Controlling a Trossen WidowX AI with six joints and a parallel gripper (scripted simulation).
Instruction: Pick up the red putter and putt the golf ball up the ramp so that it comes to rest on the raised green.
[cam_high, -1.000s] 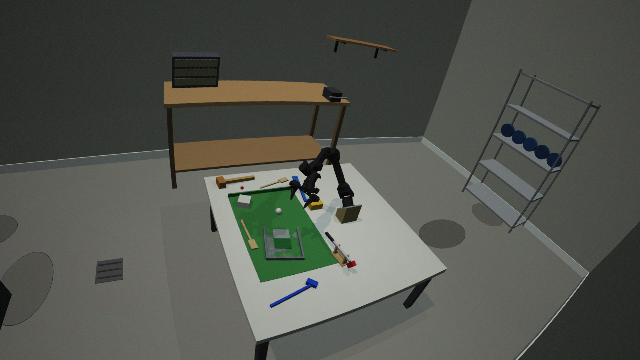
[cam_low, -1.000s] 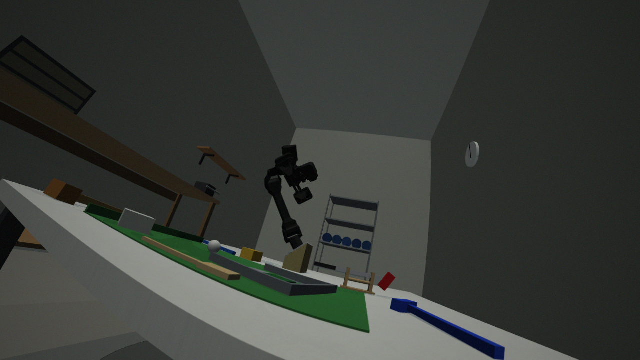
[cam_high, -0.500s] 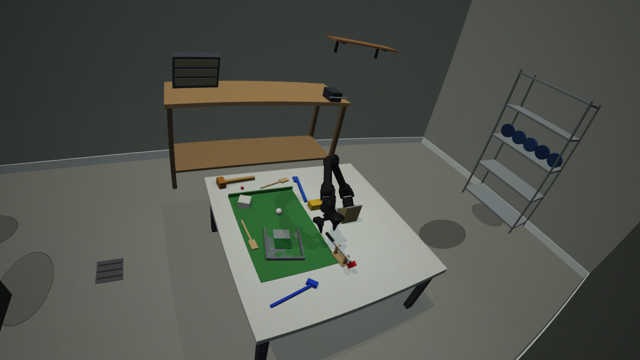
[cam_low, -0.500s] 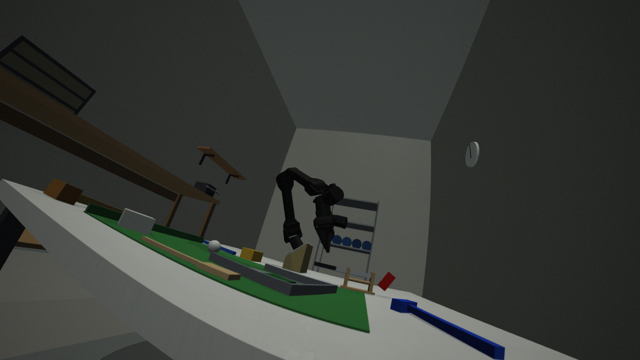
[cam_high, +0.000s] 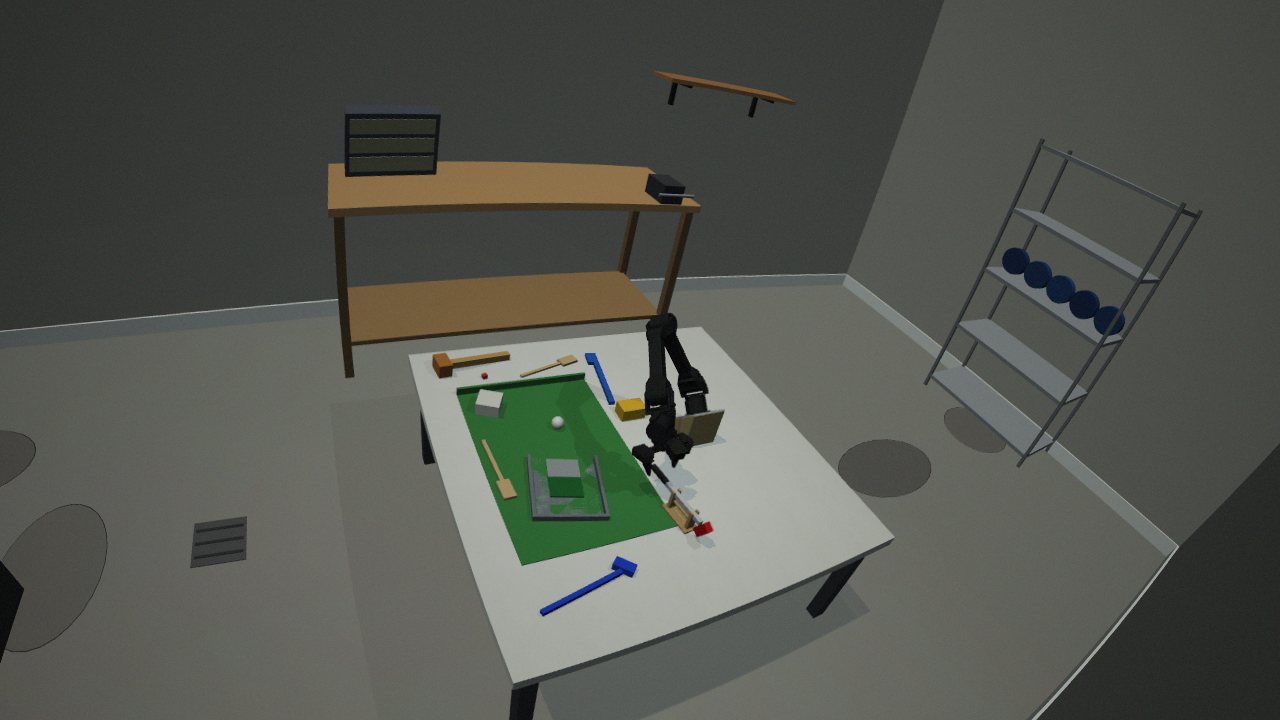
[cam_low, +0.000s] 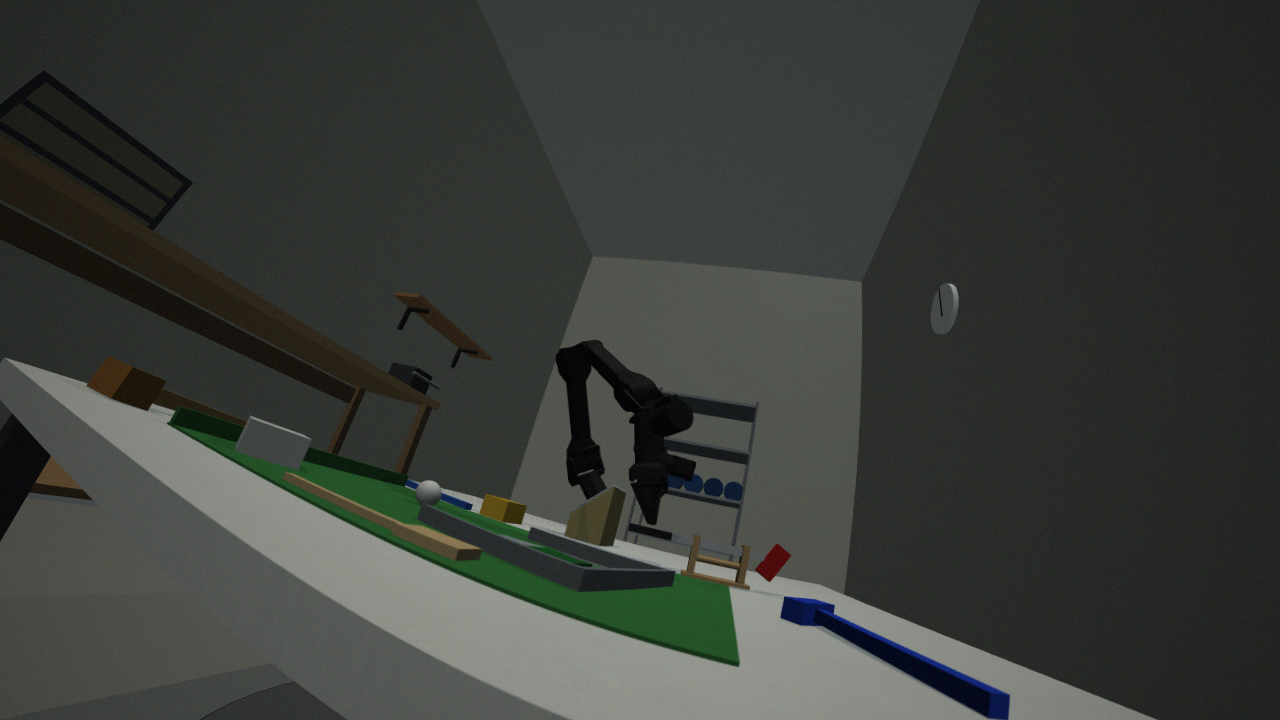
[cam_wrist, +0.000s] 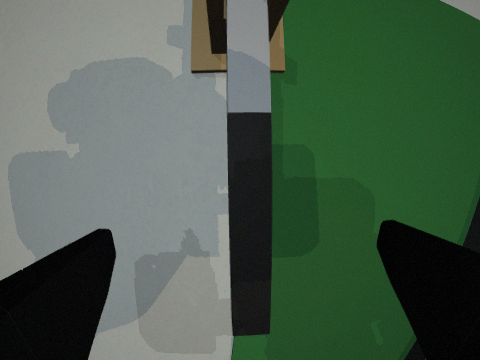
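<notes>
My gripper tip is now 34 cm to the left of the yellow block, 8 cm past it and 5 cm above it. From my gripper tip the other things lie so: wooden stand (13 cm to the left, 4 cm below, 1 cm behind); then white golf ball (33 cm to the right, 20 cm ahead, 5 cm below); then red putter (11 cm to the left, 2 cm below, 2 cm behind).
</notes>
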